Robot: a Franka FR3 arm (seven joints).
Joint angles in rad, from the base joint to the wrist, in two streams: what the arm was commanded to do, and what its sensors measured. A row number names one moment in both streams.
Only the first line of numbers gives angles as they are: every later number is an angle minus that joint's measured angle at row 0.
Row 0, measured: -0.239 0.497 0.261 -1.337 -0.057 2.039 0.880
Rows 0 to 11, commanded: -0.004 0.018 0.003 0.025 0.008 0.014 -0.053; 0.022 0.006 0.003 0.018 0.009 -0.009 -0.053; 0.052 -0.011 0.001 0.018 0.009 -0.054 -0.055; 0.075 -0.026 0.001 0.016 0.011 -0.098 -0.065; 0.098 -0.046 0.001 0.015 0.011 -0.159 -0.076; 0.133 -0.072 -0.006 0.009 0.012 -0.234 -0.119; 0.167 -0.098 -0.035 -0.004 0.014 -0.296 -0.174; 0.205 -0.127 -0.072 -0.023 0.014 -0.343 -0.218; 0.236 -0.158 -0.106 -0.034 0.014 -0.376 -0.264; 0.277 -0.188 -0.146 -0.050 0.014 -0.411 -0.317; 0.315 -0.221 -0.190 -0.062 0.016 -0.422 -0.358; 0.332 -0.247 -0.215 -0.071 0.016 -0.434 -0.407
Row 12, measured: 0.280 -0.157 -0.141 -0.002 0.000 -0.413 -0.289
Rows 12 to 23, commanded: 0.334 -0.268 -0.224 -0.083 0.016 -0.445 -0.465; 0.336 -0.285 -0.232 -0.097 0.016 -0.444 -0.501; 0.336 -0.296 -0.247 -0.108 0.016 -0.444 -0.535; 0.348 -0.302 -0.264 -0.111 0.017 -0.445 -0.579; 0.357 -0.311 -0.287 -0.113 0.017 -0.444 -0.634; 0.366 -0.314 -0.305 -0.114 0.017 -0.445 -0.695; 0.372 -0.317 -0.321 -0.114 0.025 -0.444 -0.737; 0.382 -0.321 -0.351 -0.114 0.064 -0.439 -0.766; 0.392 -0.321 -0.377 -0.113 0.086 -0.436 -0.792; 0.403 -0.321 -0.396 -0.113 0.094 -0.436 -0.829; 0.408 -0.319 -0.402 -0.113 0.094 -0.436 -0.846; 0.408 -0.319 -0.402 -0.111 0.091 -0.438 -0.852
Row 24, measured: 0.386 -0.294 -0.375 -0.077 0.066 -0.449 -0.791
